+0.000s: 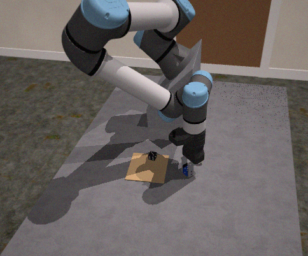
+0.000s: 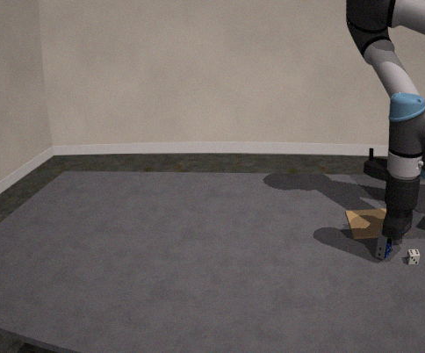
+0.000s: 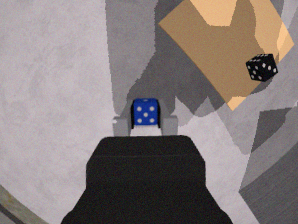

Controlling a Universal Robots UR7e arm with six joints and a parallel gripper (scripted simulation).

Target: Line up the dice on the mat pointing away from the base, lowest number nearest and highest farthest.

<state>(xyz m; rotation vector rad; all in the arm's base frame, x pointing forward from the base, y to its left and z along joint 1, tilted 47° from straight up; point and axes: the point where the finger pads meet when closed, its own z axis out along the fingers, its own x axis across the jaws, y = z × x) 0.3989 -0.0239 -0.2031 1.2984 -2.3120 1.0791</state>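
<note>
Now: the tan mat 150 mm to the right of my hand, 20 mm below it and 10 mm ahead of it. The rest, counted from my hand: white die: 70 mm behind, 30 mm to the left, 10 mm below; then black die: 150 mm to the right, 30 mm behind; then blue die: 10 mm below.
</note>
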